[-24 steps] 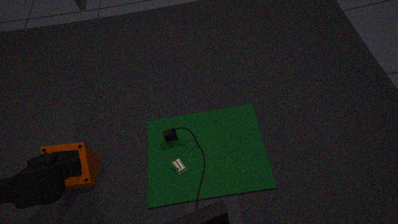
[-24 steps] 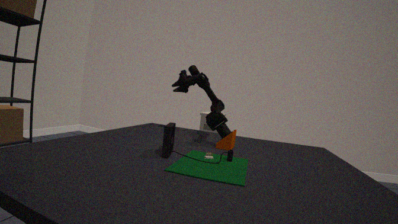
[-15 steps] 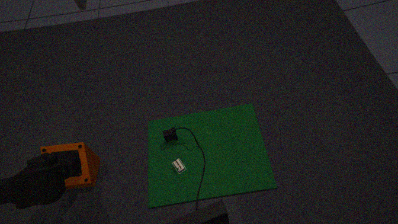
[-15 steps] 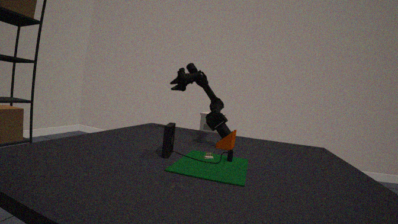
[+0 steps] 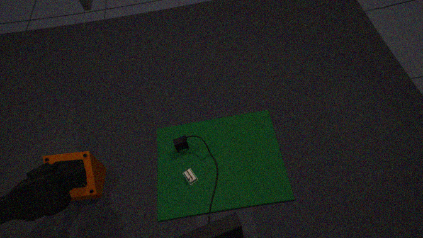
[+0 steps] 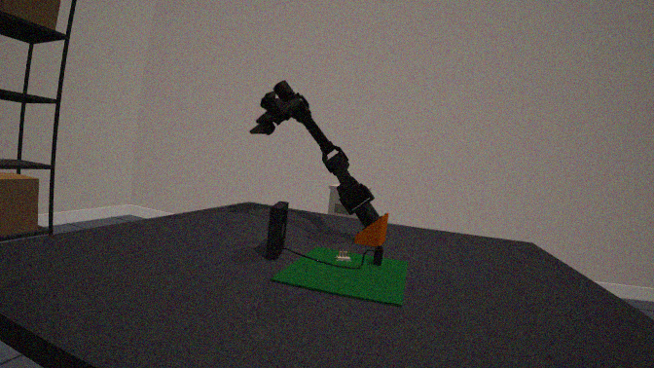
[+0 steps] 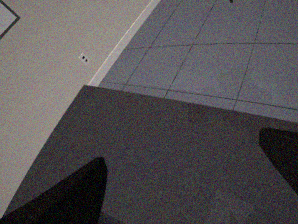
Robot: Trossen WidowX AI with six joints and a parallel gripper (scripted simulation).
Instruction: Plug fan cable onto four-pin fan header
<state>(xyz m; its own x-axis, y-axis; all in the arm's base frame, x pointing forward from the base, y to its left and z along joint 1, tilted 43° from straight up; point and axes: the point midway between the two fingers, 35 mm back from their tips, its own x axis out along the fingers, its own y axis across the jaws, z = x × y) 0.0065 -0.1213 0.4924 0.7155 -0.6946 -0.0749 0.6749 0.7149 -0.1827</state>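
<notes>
My gripper tip is 21 cm short of the dark fan plug, 51 cm to the right of it and 30 cm above it. Round my gripper tip: white four-pin header (23 cm ahead, 43 cm to the left, 32 cm below); black fan (28 cm ahead, 29 cm to the left, 26 cm below); green board (30 cm ahead, 47 cm to the left, 33 cm below).
</notes>
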